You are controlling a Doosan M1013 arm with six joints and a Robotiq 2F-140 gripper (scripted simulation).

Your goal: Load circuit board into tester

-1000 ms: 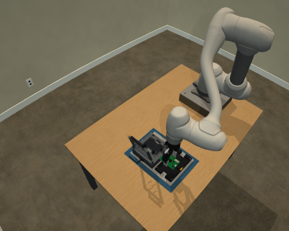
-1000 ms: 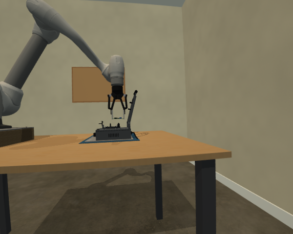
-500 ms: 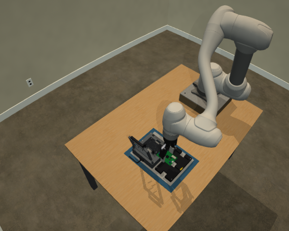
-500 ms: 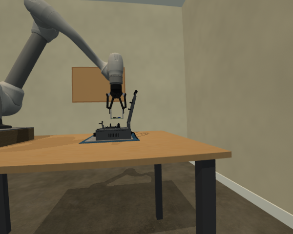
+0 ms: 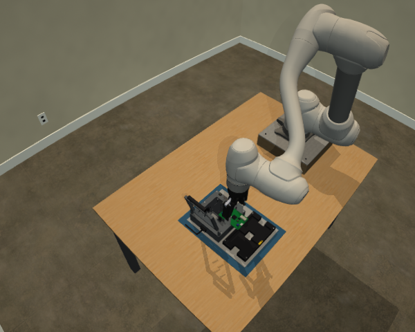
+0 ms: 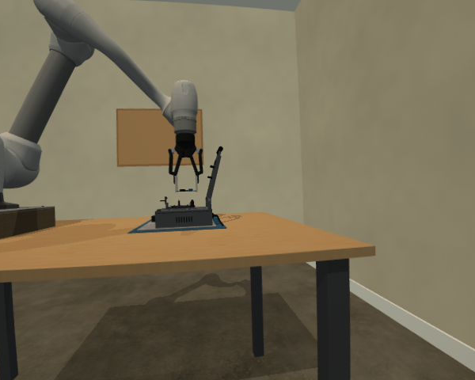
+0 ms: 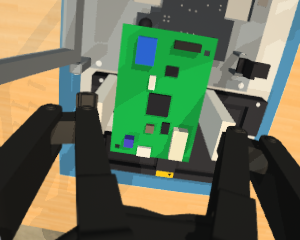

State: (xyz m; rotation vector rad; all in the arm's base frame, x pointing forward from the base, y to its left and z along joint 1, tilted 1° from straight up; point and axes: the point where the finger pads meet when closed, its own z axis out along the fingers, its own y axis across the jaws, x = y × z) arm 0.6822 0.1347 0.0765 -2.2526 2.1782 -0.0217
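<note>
Right now the tester is 1 cm ahead of my hand, 5 cm to the right of it and 3 cm below it. From my hand the other things lie so: green circuit board 2 cm below; then latch hook 8 cm behind, 4 cm to the right, 6 cm below; then tester lid 11 cm ahead, 9 cm to the right, 4 cm above.
</note>
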